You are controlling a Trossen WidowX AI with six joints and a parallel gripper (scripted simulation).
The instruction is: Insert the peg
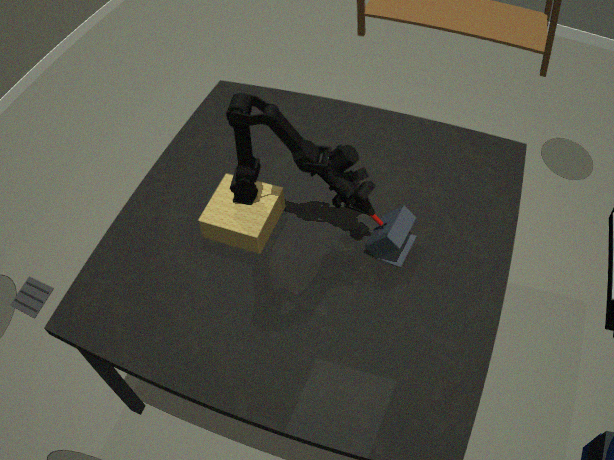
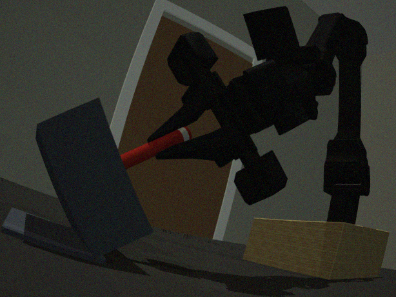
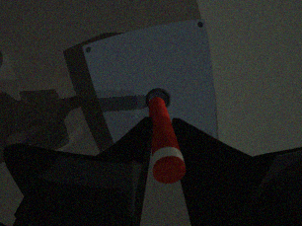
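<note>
Right now the sloped panel is 6 cm ahead of my gripper tip, 1 cm to the right of it and 5 cm below it. Round my gripper tip: red peg 1 cm behind, 1 cm above; then flat grey foot 8 cm ahead, 2 cm to the right, 11 cm below.
</note>
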